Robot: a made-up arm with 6 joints. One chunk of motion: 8 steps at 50 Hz.
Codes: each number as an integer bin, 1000 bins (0 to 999) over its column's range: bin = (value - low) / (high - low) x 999, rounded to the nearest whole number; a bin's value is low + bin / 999 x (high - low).
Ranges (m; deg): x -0.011..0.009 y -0.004..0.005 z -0.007..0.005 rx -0.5..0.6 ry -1..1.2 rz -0.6..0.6
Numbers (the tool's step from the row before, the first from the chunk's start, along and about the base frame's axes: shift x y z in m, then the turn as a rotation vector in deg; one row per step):
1: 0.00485 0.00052 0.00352 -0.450 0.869 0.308
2: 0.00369 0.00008 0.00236 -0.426 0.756 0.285
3: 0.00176 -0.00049 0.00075 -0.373 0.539 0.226
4: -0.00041 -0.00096 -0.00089 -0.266 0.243 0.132
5: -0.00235 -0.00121 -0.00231 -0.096 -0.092 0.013
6: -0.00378 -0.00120 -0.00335 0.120 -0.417 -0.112
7: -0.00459 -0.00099 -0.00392 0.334 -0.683 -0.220
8: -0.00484 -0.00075 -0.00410 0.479 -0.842 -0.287
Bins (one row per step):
1: 792 502 876 45 849 756
2: 734 453 779 67 797 737
3: 637 390 645 115 699 688
4: 529 337 509 213 564 609
5: 432 310 390 367 412 510
6: 361 311 304 563 265 406
7: 320 334 256 757 144 316
8: 308 361 241 889 72 261

